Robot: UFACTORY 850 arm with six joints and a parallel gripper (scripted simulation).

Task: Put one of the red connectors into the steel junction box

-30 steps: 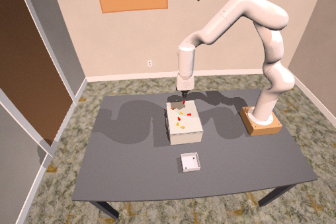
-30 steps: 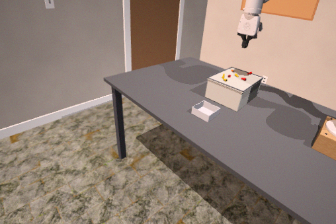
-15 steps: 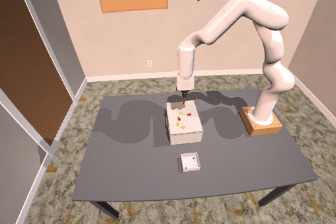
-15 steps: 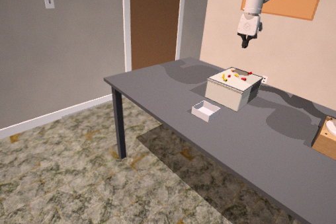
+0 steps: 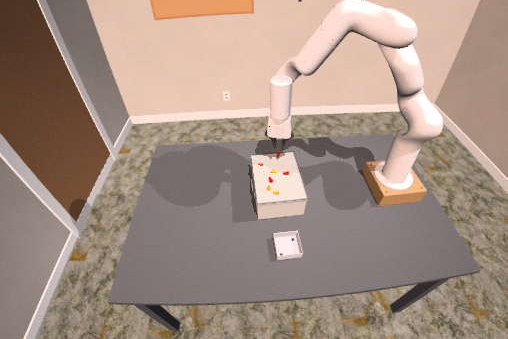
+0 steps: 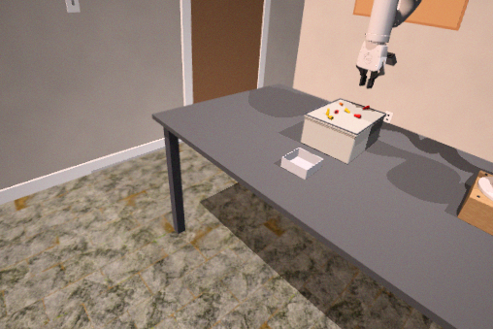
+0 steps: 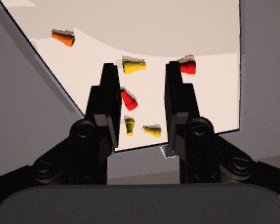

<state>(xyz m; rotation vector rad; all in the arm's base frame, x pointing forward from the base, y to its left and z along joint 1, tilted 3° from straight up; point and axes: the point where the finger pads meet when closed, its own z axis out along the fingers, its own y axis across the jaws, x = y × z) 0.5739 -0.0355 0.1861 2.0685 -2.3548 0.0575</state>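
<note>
My gripper is now 4 cm past the steel junction box, 37 cm to the right of it and 25 cm above it. The rest, counted from my hand: tool case (1 cm ahead, 8 cm to the left, 16 cm below); orange connector (8 cm ahead, 1 cm to the left, 12 cm below).
</note>
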